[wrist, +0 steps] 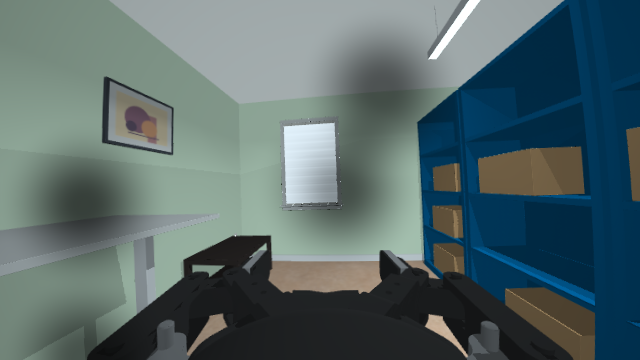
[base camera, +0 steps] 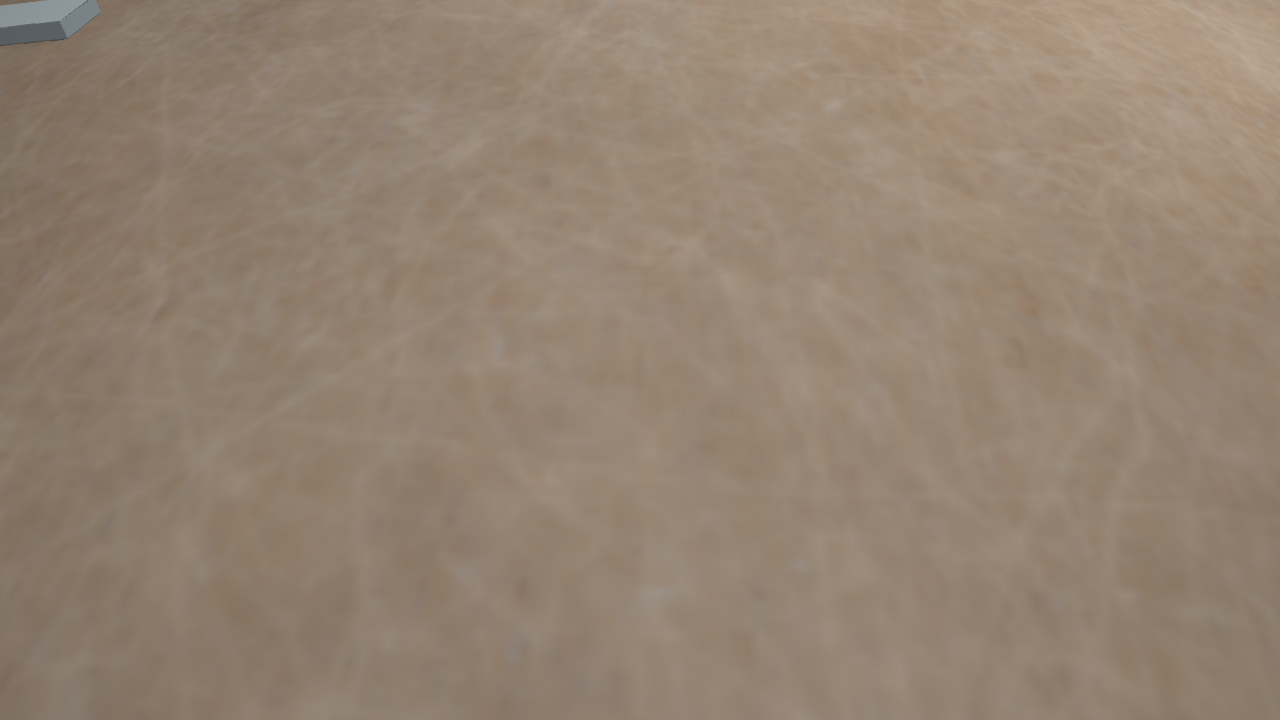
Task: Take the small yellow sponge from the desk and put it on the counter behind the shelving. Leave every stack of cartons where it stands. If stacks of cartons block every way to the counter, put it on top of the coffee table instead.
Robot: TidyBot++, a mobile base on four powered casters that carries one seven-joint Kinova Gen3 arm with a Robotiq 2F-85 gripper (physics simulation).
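Frame: origin at the arm's base, x down, y back, z left, level; metres.
Where they show: gripper, fingertip midpoint: (wrist: 324, 263).
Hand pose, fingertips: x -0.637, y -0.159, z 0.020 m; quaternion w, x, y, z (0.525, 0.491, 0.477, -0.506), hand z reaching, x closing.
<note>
After its pixels a point has its place.
My gripper (wrist: 324, 263) @[x -0.637, y -0.159, z 0.020 m] is open and empty, level with the room in the wrist view. A desk (wrist: 135, 225) @[x -0.553, y -0.770, z 0.892 m] with a grey top stands at the left along the green wall; the yellow sponge does not show on the part in view. The dark coffee table (wrist: 225, 250) @[x -0.053, y -1.974, z 1.194 m] stands beyond the desk, partly behind the left finger. Blue shelving (wrist: 603, 225) @[x -0.489, y -0.827, z -1.086 m] lines the right side. The counter does not show in either view, and no stack of cartons shows on the visible floor.
Brown cartons sit on the shelves, one (wrist: 531, 172) @[x -0.726, y -1.151, z -1.113 m] at mid height and one (wrist: 550, 315) @[x 0.051, y -1.089, z -1.125 m] low down. A window (wrist: 311, 164) @[x -1.021, y -2.859, z 0.348 m] is in the far wall. A picture (wrist: 142, 120) @[x -1.260, y -1.341, z 1.486 m] hangs on the left wall. A flat grey piece (base camera: 35, 25) @[x 0.375, y -0.947, z 0.788 m] lies on the floor at the upper left.
</note>
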